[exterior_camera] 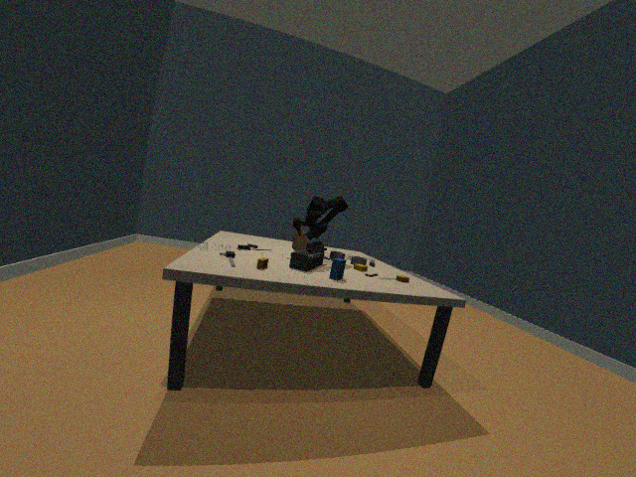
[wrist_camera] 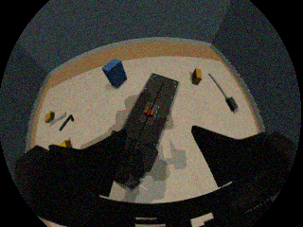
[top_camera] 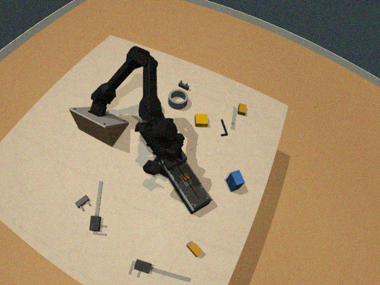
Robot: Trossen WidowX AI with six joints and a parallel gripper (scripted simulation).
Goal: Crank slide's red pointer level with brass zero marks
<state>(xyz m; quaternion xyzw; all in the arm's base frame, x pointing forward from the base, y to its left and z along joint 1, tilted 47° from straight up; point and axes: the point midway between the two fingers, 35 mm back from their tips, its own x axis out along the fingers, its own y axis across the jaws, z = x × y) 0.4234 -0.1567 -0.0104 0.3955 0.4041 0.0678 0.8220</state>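
Now: gripper tip 80 mm past the crank handle, 130 mm to the right of it and 60 mm above it. From my gripper tip the other things lie so: yellow block 350 mm to the left, 130 mm below; then red pointer 50 mm ahead, 60 mm below; then blue cube 250 mm ahead, 90 mm to the left, 100 mm below.
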